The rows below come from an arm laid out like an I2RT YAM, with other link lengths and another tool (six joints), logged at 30 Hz.
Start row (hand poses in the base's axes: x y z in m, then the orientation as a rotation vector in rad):
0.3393, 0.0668, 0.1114, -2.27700, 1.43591, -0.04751
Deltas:
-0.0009, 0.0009, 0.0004, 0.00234, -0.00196, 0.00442
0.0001, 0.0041, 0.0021, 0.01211, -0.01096, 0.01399
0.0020, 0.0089, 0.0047, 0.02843, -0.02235, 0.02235
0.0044, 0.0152, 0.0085, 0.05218, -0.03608, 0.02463
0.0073, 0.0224, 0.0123, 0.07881, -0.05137, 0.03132
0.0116, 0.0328, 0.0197, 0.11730, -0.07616, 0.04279
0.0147, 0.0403, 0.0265, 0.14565, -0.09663, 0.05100
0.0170, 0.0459, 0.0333, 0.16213, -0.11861, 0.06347
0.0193, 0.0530, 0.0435, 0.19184, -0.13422, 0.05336
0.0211, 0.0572, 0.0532, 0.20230, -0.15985, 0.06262
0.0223, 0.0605, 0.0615, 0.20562, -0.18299, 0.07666
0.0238, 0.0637, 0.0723, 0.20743, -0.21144, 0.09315
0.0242, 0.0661, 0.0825, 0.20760, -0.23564, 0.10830
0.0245, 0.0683, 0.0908, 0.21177, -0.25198, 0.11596
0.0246, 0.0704, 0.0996, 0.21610, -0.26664, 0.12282
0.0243, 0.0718, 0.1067, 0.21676, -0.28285, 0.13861
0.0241, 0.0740, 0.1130, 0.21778, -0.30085, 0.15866
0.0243, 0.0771, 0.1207, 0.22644, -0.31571, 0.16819
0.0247, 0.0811, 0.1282, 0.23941, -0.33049, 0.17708
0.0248, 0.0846, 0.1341, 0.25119, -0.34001, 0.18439
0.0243, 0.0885, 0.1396, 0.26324, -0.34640, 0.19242
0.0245, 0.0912, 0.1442, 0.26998, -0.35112, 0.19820
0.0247, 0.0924, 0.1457, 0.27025, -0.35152, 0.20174
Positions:
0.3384, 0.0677, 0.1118, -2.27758, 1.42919, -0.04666
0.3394, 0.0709, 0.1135, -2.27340, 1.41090, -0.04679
0.3413, 0.0757, 0.1161, -2.26221, 1.39100, -0.04524
0.3437, 0.0820, 0.1199, -2.23999, 1.37481, -0.04283
0.3466, 0.0892, 0.1237, -2.21790, 1.35207, -0.03879
0.3509, 0.0996, 0.1311, -2.18609, 1.31602, -0.03546
0.3540, 0.1071, 0.1379, -2.16160, 1.28881, -0.03552
0.3563, 0.1127, 0.1447, -2.14874, 1.25963, -0.04413
0.3586, 0.1198, 0.1549, -2.11290, 1.25476, -0.04330
0.3604, 0.1240, 0.1646, -2.10133, 1.22921, -0.06064
0.3616, 0.1273, 0.1729, -2.09912, 1.20169, -0.07870
0.3631, 0.1305, 0.1837, -2.09729, 1.16931, -0.10249
0.3635, 0.1329, 0.1939, -2.09713, 1.14088, -0.12317
0.3638, 0.1351, 0.2022, -2.09207, 1.12343, -0.13498
0.3639, 0.1372, 0.2110, -2.08697, 1.10766, -0.14510
0.3636, 0.1386, 0.2181, -2.08928, 1.08234, -0.15674
0.3634, 0.1408, 0.2244, -2.09279, 1.05141, -0.16867
0.3636, 0.1439, 0.2321, -2.08532, 1.03166, -0.17504
0.3640, 0.1479, 0.2396, -2.07404, 1.01170, -0.17849
0.3641, 0.1514, 0.2455, -2.06494, 0.99635, -0.17788
0.3636, 0.1553, 0.2510, -2.05729, 0.98173, -0.17376
0.3638, 0.1580, 0.2556, -2.05322, 0.97163, -0.17225
0.3640, 0.1592, 0.2571, -2.05478, 0.96754, -0.17147

